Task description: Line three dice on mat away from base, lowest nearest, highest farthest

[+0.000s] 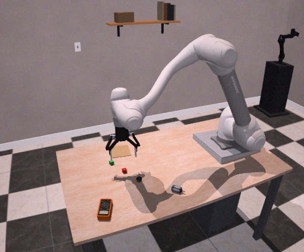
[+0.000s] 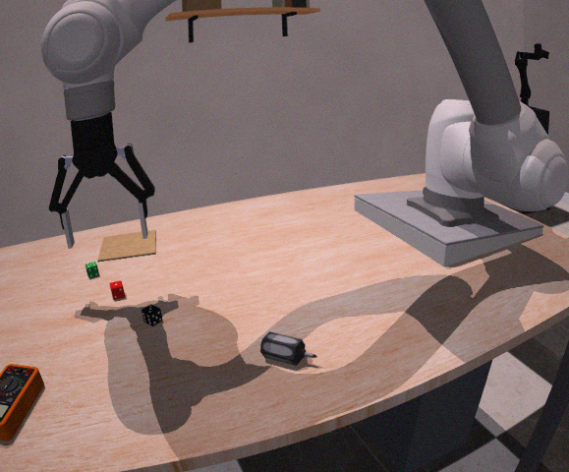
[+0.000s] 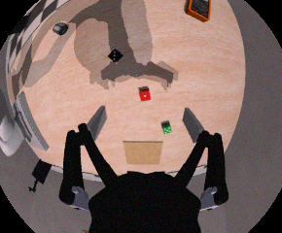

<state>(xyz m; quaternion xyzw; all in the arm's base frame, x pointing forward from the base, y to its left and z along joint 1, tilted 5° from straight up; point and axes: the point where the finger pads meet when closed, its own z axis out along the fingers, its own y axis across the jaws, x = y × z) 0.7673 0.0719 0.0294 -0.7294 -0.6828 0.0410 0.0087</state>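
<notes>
Right now the red die is 11 cm below my hand. From my hand the other things lie so: black die 11 cm to the left, 11 cm below, 6 cm behind; then tan mat 24 cm to the right, 12 cm below, 1 cm behind; then green die 11 cm to the right, 11 cm below, 6 cm ahead.
</notes>
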